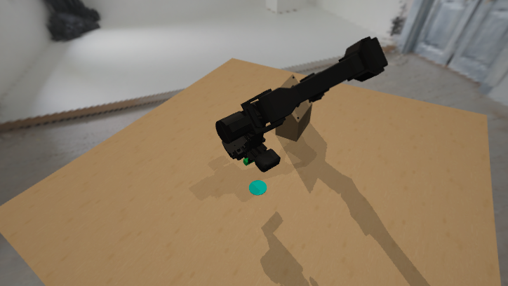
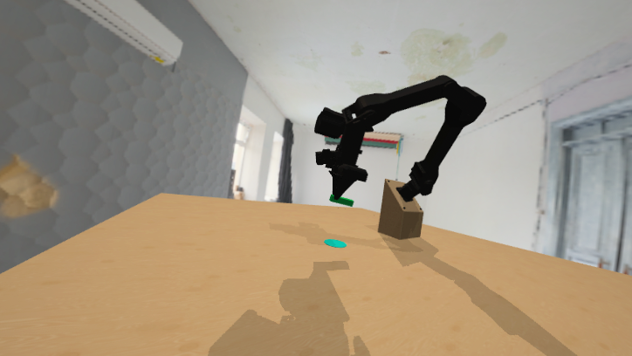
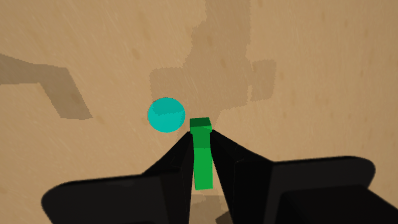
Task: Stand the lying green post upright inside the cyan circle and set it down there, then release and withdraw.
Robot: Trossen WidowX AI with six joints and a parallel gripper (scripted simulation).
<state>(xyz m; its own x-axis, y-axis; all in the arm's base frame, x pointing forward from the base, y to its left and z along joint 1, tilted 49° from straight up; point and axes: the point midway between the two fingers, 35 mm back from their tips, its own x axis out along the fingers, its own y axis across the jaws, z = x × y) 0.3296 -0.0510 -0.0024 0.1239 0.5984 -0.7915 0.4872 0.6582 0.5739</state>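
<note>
My gripper tip is 3 cm to the right of the cyan circle and 12 cm above it. From my gripper tip the other things lie so: green post: 2 cm behind, 1 cm to the left.
</note>
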